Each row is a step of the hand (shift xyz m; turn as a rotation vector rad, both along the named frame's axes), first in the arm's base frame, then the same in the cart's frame.
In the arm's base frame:
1: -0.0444 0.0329 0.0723 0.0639 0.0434 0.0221
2: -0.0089 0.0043 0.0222 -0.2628 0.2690 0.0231
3: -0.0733 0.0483 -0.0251 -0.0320 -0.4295 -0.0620
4: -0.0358 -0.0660 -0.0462 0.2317 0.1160 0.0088
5: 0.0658 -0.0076 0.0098 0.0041 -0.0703 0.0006
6: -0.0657 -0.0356 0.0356 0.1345 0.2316 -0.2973
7: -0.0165 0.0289 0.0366 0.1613 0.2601 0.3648
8: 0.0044 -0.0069 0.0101 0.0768 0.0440 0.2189
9: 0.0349 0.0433 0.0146 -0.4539 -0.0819 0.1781
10: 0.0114 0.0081 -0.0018 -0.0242 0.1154 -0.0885
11: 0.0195 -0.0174 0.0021 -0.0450 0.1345 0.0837
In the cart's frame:
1: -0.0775 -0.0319 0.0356 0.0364 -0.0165 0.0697
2: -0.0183 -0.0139 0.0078 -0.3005 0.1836 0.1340
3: -0.0641 0.0649 0.0037 0.0965 -0.1414 -0.4001
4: 0.0037 0.0178 -0.0863 0.1720 -0.0198 0.1929
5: 0.0549 -0.0308 0.0228 0.0193 -0.0348 -0.0581
6: -0.0646 -0.0274 -0.0439 0.1932 0.3178 0.1476
7: -0.0368 -0.0121 0.0308 -0.0760 -0.2282 0.4110
8: 0.0010 -0.0129 -0.0007 -0.0375 -0.1839 0.1432
9: 0.0143 -0.0019 0.0557 -0.4545 -0.0555 -0.1867
10: 0.0089 0.0020 0.0108 -0.0091 0.1351 0.0583
11: 0.0201 -0.0156 -0.0064 -0.1060 0.0067 0.1259

